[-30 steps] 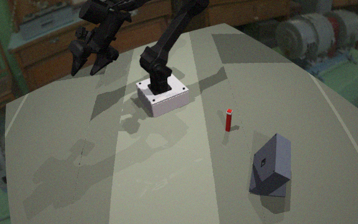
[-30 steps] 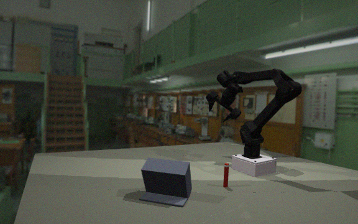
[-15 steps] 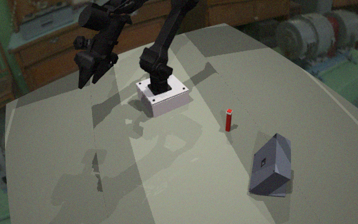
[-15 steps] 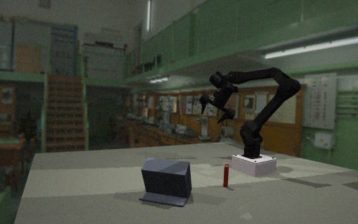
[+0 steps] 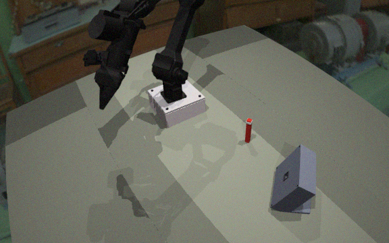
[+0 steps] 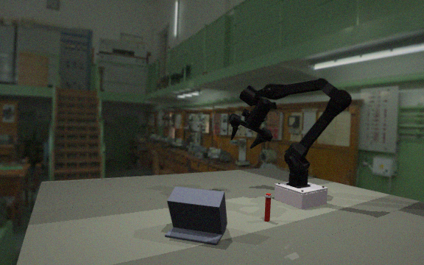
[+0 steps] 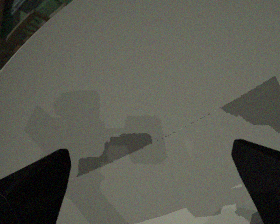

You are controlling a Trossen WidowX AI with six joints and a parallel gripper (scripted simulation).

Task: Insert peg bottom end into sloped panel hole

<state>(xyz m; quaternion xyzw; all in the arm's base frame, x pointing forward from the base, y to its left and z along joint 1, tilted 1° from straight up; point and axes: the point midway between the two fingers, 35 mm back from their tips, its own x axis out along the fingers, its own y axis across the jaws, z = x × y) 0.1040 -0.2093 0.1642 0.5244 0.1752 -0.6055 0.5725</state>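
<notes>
Now: gripper tip 12 cm short of the red square peg, 34 cm to the right of it and 14 cm above it. From my gripper tip the other things lie so: sloped dark grey-blue panel (34 cm ahead, 34 cm to the left, 15 cm below); thin base plate (36 cm ahead, 36 cm to the left, 19 cm below).
</notes>
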